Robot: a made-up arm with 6 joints. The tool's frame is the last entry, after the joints.
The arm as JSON. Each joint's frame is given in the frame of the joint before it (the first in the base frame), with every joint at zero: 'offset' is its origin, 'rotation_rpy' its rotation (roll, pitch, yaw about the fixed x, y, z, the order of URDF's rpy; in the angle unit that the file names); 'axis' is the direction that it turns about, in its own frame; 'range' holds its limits. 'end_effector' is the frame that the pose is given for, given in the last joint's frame.
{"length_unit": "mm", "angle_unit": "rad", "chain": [
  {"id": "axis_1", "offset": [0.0, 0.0, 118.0], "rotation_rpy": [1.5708, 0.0, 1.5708], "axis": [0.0, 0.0, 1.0], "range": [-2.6, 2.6]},
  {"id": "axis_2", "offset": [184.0, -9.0, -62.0], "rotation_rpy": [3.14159, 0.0, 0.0], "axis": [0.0, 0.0, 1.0], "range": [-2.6, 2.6]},
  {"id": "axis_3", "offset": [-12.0, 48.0, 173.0], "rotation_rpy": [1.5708, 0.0, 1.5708], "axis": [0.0, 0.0, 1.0], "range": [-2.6, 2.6]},
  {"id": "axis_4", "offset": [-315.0, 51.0, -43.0], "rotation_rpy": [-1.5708, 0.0, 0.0], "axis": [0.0, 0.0, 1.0], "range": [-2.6, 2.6]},
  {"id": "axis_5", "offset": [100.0, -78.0, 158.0], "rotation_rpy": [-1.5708, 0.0, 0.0], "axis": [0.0, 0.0, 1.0], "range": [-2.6, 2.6]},
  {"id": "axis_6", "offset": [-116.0, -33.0, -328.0], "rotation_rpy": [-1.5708, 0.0, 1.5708], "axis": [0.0, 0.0, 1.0], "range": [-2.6, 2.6]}
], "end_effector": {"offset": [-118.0, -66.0, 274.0], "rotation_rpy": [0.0, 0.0, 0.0]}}
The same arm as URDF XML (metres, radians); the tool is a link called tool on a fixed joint. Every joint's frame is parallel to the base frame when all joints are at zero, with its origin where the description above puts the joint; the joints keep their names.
<robot name="arm">
  <joint name="tool_joint" type="fixed">
    <parent link="link6"/>
    <child link="tool"/>
    <origin xyz="-0.118 -0.066 0.274" rpy="0 0 0"/>
  </joint>
  <joint name="axis_6" type="revolute">
    <parent link="link5"/>
    <child link="link6"/>
    <origin xyz="-0.033 0.328 0.116"/>
    <axis xyz="0 0 1"/>
    <limit lower="-2.6" upper="2.6"/>
  </joint>
  <joint name="axis_5" type="revolute">
    <parent link="link4"/>
    <child link="link5"/>
    <origin xyz="-0.158 0.078 -0.1"/>
    <axis xyz="0 -1 0"/>
    <limit lower="-2.6" upper="2.6"/>
  </joint>
  <joint name="axis_4" type="revolute">
    <parent link="link3"/>
    <child link="link4"/>
    <origin xyz="-0.051 -0.043 0.315"/>
    <axis xyz="-1 0 0"/>
    <limit lower="-2.6" upper="2.6"/>
  </joint>
  <joint name="axis_3" type="revolute">
    <parent link="link2"/>
    <child link="link3"/>
    <origin xyz="-0.173 -0.012 -0.048"/>
    <axis xyz="0 1 0"/>
    <limit lower="-2.6" upper="2.6"/>
  </joint>
  <joint name="axis_2" type="revolute">
    <parent link="link1"/>
    <child link="link2"/>
    <origin xyz="-0.062 0.184 -0.009"/>
    <axis xyz="-1 0 0"/>
    <limit lower="-2.6" upper="2.6"/>
  </joint>
  <joint name="axis_1" type="revolute">
    <parent link="base_link"/>
    <child link="link1"/>
    <origin xyz="0 0 0.118"/>
    <axis xyz="1 0 0"/>
    <limit lower="-2.6" upper="2.6"/>
  </joint>
  <link name="base_link"/>
  <link name="link1"/>
  <link name="link2"/>
  <link name="link3"/>
  <link name="link4"/>
  <link name="link5"/>
  <link name="link6"/>
  <link name="tool"/>
</robot>

